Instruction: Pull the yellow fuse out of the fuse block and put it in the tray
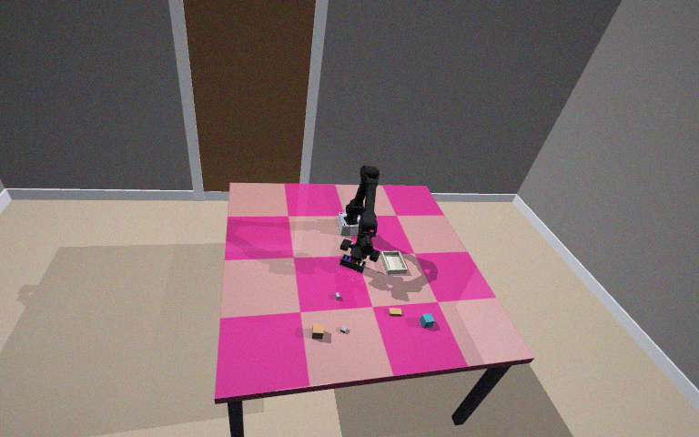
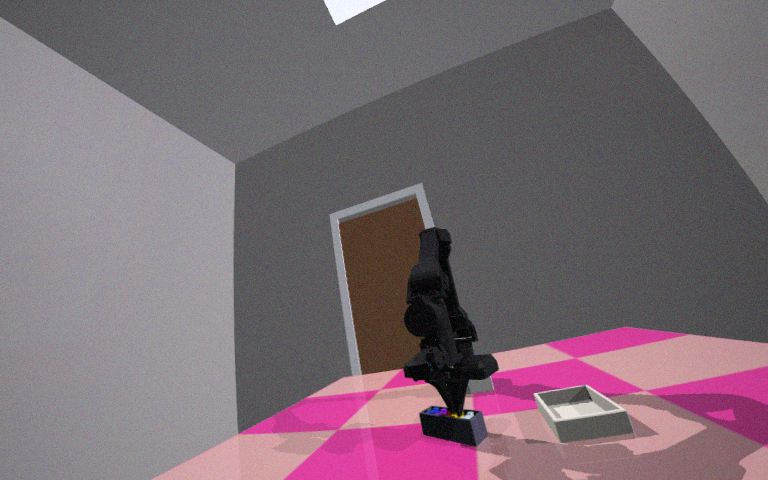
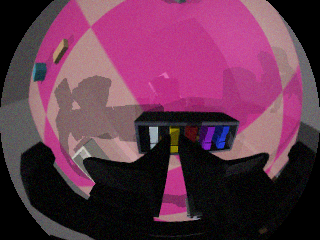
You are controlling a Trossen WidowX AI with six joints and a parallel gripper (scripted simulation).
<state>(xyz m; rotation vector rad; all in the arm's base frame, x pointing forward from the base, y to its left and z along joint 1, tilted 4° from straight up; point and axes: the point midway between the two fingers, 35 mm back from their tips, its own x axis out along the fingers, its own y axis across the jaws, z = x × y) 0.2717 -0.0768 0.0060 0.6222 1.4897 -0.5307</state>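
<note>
My gripper tip is now 3 cm short of the grey tray, 20 cm to the right of it and 3 cm above it. From my gripper tip the other things lie so: teal cube 39 cm ahead, 17 cm to the left, 2 cm below; yellow fuse 1 cm below; flat tan piece 30 cm ahead, 6 cm to the left, 3 cm below.
</note>
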